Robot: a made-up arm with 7 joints. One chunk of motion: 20 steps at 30 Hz.
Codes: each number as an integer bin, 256 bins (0 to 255) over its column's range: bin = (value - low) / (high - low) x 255, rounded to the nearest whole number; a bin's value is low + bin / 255 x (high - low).
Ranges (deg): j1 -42..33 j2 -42..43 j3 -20..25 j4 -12..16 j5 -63..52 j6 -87..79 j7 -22..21
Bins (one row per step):
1: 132 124 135 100 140 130 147
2: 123 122 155 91 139 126 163
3: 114 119 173 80 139 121 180
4: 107 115 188 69 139 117 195
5: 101 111 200 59 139 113 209
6: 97 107 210 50 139 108 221
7: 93 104 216 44 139 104 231
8: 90 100 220 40 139 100 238
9: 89 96 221 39 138 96 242
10: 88 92 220 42 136 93 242
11: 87 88 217 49 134 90 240
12: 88 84 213 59 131 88 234
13: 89 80 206 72 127 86 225
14: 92 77 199 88 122 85 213
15: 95 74 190 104 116 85 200
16: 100 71 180 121 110 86 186
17: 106 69 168 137 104 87 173
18: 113 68 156 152 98 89 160
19: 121 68 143 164 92 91 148
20: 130 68 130 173 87 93 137
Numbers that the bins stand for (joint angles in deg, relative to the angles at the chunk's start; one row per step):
1: -3.18 -0.67 3.82 -1.02 0.14 -2.37 2.79
2: -5.82 -1.33 7.35 -2.01 -0.31 -4.98 5.49
3: -8.47 -2.33 10.53 -3.22 -0.31 -8.23 8.35
4: -10.53 -3.67 13.18 -4.42 -0.31 -10.84 10.88
5: -12.29 -5.00 15.29 -5.52 -0.31 -13.44 13.24
6: -13.47 -6.33 17.06 -6.51 -0.31 -16.69 15.27
7: -14.65 -7.33 18.12 -7.17 -0.31 -19.30 16.95
8: -15.53 -8.67 18.82 -7.61 -0.31 -21.90 18.13
9: -15.82 -10.00 19.00 -7.72 -0.76 -24.51 18.81
10: -16.12 -11.33 18.82 -7.39 -1.67 -26.46 18.81
11: -16.41 -12.67 18.29 -6.62 -2.57 -28.41 18.47
12: -16.12 -14.00 17.59 -5.52 -3.92 -29.71 17.46
13: -15.82 -15.33 16.35 -4.09 -5.73 -31.02 15.94
14: -14.94 -16.33 15.12 -2.34 -7.98 -31.67 13.92
15: -14.06 -17.33 13.53 -0.58 -10.69 -31.67 11.73
16: -12.59 -18.33 11.76 1.29 -13.39 -31.02 9.36
17: -10.82 -19.00 9.65 3.04 -16.10 -30.36 7.17
18: -8.76 -19.33 7.53 4.69 -18.80 -29.06 4.98
19: -6.41 -19.33 5.24 6.01 -21.51 -27.76 2.96
20: -3.76 -19.33 2.94 7.00 -23.76 -26.46 1.10

